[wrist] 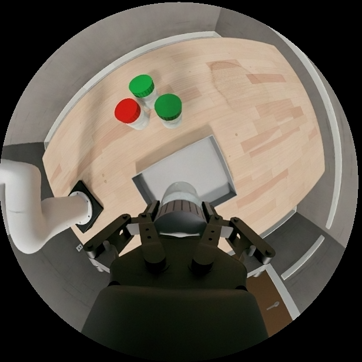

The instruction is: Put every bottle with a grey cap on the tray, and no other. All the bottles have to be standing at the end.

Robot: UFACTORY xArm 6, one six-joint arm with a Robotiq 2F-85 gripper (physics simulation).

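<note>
My gripper point(180, 207) is shut on a bottle with a grey cap point(181, 212), held by its ribbed cap. The bottle's clear body points away from the gripper and overlaps the near part of the grey tray point(182, 162) in the view. How high the bottle is above the tray I cannot tell. Two bottles with green caps point(142, 86) point(168, 107) and one bottle with a red cap point(128, 111) stand on the table beyond the tray, close together. The near edge of the tray is partly hidden by the bottle and the fingers.
The wooden table point(270, 135) has its edges in view all round the far side. The white robot arm point(25, 210) and its black base plate point(95, 207) are at the left. Grey walls stand beyond the table.
</note>
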